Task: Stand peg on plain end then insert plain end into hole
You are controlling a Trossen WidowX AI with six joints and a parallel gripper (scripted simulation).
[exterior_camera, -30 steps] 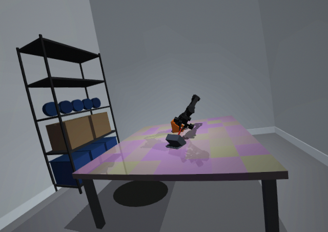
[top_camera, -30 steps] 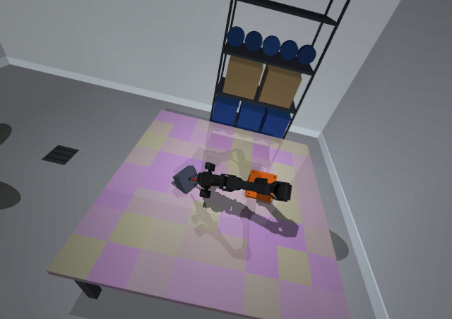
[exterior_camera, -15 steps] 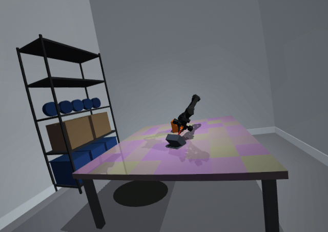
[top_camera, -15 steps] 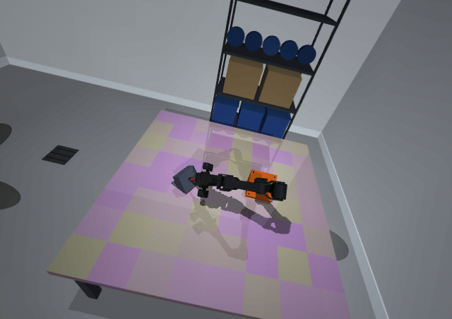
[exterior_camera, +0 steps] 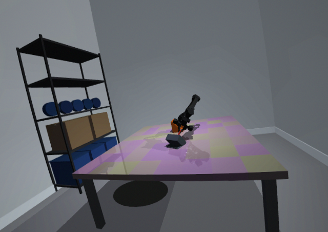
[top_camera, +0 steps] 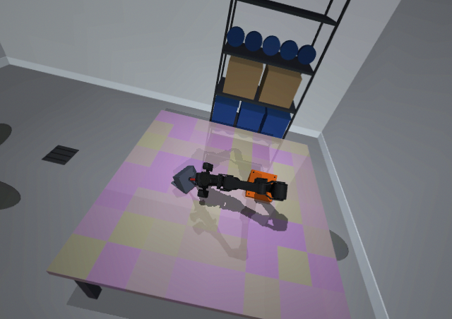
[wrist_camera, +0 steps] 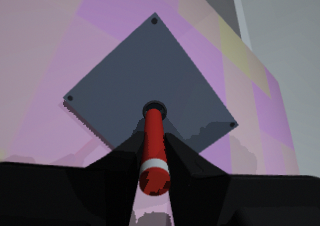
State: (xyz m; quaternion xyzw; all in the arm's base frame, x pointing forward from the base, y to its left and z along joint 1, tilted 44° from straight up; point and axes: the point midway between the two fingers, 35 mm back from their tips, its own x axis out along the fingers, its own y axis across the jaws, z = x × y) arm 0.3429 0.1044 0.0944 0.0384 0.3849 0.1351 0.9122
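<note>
Right now the sloped panel is 60 mm ahead of my gripper tip, 20 mm to the right of it and 50 mm below it. From my gripper tip the other things lie so: red peg 10 mm behind, 10 mm above.
</note>
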